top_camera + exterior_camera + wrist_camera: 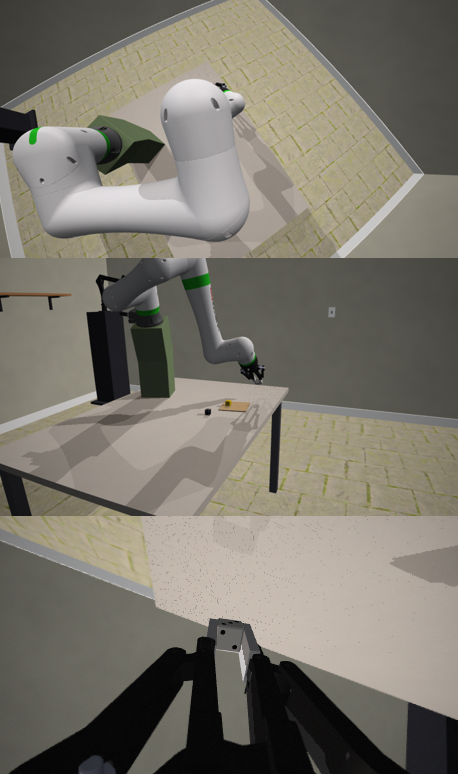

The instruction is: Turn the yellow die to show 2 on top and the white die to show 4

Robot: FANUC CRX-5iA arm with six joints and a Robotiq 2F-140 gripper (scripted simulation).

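Now: hand 7 cm past the tan mat, 18 cm to the left of it and 11 cm above it. Round my hand: white die 2 cm to the left, 2 cm below; black die 15 cm behind, 33 cm to the right, 10 cm below; yellow die 11 cm behind, 18 cm to the right, 9 cm below.
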